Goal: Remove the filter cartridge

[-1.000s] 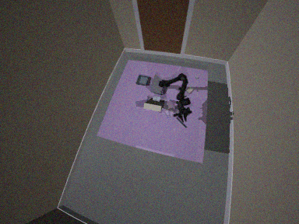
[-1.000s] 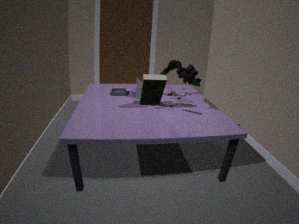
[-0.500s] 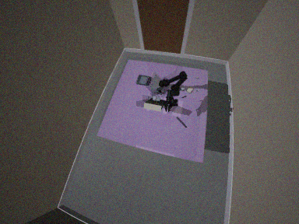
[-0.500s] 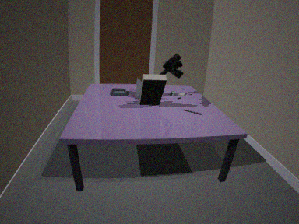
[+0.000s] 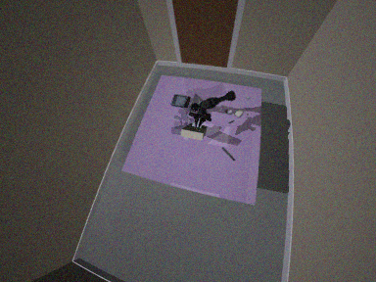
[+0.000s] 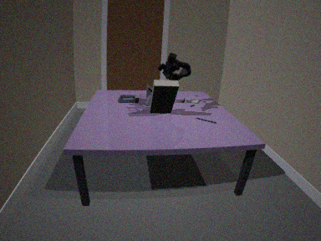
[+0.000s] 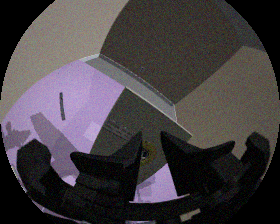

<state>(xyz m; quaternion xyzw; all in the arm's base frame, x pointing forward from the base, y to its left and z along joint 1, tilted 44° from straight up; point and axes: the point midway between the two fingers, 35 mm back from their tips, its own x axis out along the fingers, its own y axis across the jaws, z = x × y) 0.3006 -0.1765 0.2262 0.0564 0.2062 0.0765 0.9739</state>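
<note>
Now: gripper tip 90 mm above the round filter cartridge and 30 mm to the left of it. Round my gripper tip: dark tray (430 mm behind, 300 mm to the right, 300 mm below); then service panel (160 mm below, 40 mm behind, 30 mm to the right).
</note>
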